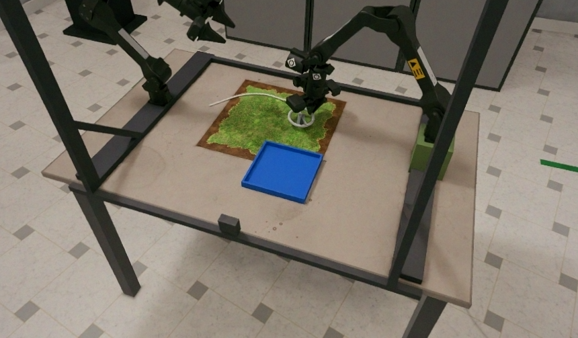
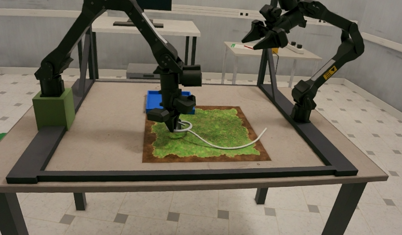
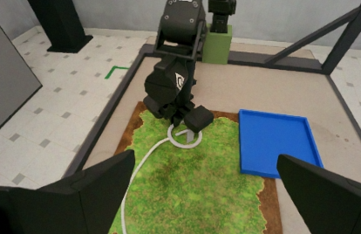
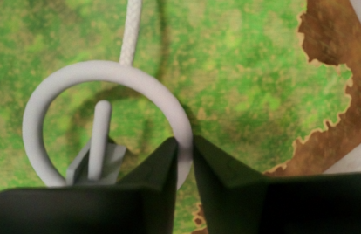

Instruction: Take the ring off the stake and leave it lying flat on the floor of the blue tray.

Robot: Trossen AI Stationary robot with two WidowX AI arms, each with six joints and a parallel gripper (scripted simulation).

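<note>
My right gripper is now 30 mm to the right of the pale grey ring, 30 mm past it and 30 mm above it. Also, from my right hand: green grass mat (110 mm to the left, 70 mm below, 50 mm behind); short grey stake (40 mm behind, 30 mm to the left, 30 mm below); blue tray (270 mm behind, 50 mm below, 10 mm to the left).
</note>
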